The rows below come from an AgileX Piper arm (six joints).
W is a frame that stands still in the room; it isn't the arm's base.
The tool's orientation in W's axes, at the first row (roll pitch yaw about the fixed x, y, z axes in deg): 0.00, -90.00, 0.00
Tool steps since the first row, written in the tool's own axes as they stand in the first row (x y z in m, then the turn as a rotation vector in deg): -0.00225, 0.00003, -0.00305, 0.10, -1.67, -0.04; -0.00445, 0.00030, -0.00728, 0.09, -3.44, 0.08; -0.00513, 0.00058, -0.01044, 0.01, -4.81, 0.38; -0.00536, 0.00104, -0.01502, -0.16, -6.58, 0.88; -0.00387, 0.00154, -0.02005, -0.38, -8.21, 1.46; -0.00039, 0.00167, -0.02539, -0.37, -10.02, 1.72; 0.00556, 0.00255, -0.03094, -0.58, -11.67, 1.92; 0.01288, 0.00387, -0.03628, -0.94, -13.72, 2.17; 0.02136, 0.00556, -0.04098, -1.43, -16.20, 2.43; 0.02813, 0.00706, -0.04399, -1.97, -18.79, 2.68; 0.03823, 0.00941, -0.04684, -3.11, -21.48, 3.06; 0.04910, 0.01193, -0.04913, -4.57, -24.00, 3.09; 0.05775, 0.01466, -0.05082, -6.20, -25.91, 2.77
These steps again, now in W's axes. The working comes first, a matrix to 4 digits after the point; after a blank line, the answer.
The tool's axes in the first row as the columns of a matrix, in W's axes (used below as rounded here):
0.0000, 0.0000, -1.0000
0.0000, 1.0000, 0.0000
1.0000, 0.0000, 0.0000

0.00305, 0.00003, -0.00225, 0.04, -1.67, 0.10; 0.00728, 0.00030, -0.00445, -0.08, -3.44, 0.09; 0.01044, 0.00058, -0.00513, -0.38, -4.81, 0.01; 0.01502, 0.00104, -0.00536, -0.88, -6.58, -0.16; 0.02005, 0.00154, -0.00387, -1.46, -8.21, -0.38; 0.02539, 0.00167, -0.00039, -1.72, -10.02, -0.37; 0.03094, 0.00255, 0.00556, -1.92, -11.67, -0.58; 0.03628, 0.00387, 0.01288, -2.17, -13.72, -0.94; 0.04098, 0.00556, 0.02136, -2.43, -16.20, -1.43; 0.04399, 0.00706, 0.02813, -2.68, -18.79, -1.97; 0.04684, 0.00941, 0.03823, -3.06, -21.48, -3.11; 0.04913, 0.01193, 0.04910, -3.09, -24.00, -4.57; 0.05082, 0.01466, 0.05775, -2.77, -25.91, -6.20
